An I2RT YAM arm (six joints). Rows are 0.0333 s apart.
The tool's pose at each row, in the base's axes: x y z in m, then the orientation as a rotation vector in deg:
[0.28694 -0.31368 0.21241 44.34 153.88 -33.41]
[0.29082 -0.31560 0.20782 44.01 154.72 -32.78]
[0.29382 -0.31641 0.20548 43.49 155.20 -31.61]
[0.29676 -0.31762 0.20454 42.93 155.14 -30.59]
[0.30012 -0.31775 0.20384 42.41 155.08 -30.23]
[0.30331 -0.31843 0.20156 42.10 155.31 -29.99]
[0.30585 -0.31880 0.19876 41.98 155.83 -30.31]
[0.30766 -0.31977 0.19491 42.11 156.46 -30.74]
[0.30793 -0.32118 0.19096 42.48 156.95 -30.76]
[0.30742 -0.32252 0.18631 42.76 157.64 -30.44]
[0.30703 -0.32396 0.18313 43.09 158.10 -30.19]
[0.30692 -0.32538 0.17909 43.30 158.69 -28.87]
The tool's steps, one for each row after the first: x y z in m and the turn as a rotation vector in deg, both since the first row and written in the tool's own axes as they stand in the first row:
[-0.00229 0.00205 0.00551 -0.42 0.64 -0.41]
[-0.00422 0.00380 0.00840 -1.27 0.90 -0.74]
[-0.00680 0.00478 0.01024 -2.07 0.67 -0.91]
[-0.00934 0.00676 0.01144 -2.41 0.44 -1.15]
[-0.01139 0.00870 0.01425 -2.61 0.55 -1.39]
[-0.01257 0.01067 0.01727 -2.35 0.96 -1.69]
[-0.01304 0.01208 0.02137 -1.97 1.56 -1.89]
[-0.01240 0.01232 0.02552 -1.84 2.14 -1.84]
[-0.01084 0.01239 0.03013 -1.94 2.87 -1.88]
[-0.00996 0.01201 0.03351 -2.01 3.41 -1.81]
[-0.00899 0.01206 0.03768 -2.81 4.06 -1.73]

